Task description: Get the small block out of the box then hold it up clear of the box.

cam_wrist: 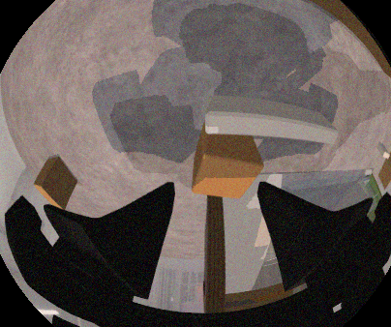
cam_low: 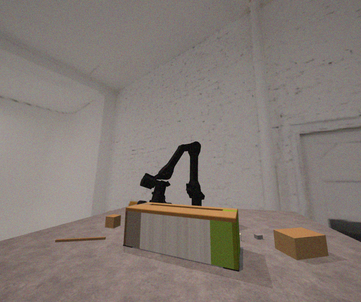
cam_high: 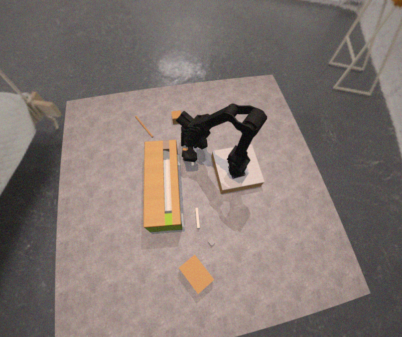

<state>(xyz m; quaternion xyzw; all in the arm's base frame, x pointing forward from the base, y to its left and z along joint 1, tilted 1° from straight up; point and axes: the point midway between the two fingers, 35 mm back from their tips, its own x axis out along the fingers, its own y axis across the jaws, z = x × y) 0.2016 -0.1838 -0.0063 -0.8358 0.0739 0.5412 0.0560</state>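
Right now my gripper tip is 2 cm past the small orange block, 1 cm to the right of it and 1 cm above it. Round my gripper tip: grey cube: 1 cm behind, 45 cm to the left, 2 cm below; then flat orange block: 8 cm ahead, 56 cm to the left; then thin orange stick: 16 cm ahead, 22 cm to the right, 2 cm below.
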